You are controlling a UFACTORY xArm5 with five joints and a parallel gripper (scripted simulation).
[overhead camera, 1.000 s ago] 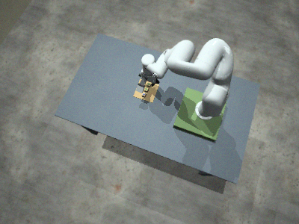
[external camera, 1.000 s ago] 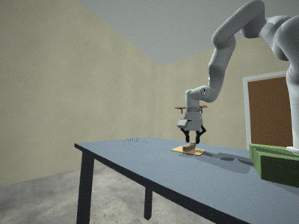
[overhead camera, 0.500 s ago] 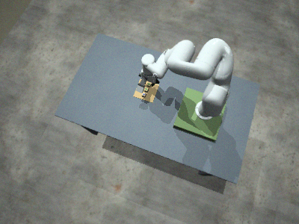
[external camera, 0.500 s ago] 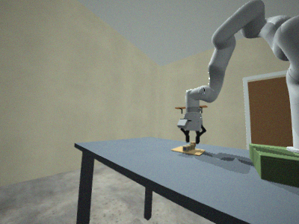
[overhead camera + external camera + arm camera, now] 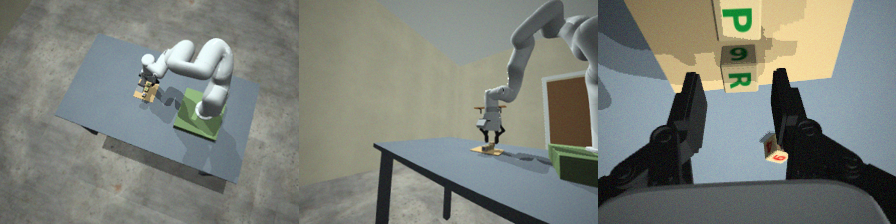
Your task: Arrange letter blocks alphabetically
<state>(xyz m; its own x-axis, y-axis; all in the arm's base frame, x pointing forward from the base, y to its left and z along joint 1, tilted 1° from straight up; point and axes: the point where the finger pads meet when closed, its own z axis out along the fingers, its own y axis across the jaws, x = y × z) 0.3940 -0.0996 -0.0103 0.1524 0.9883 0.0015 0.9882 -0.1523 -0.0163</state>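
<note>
My gripper is now 1 cm short of the block, 4 cm to the right of it and 4 cm above it. Round my hand: mat: 1 cm ahead, 4 cm to the left, 5 cm below.
</note>
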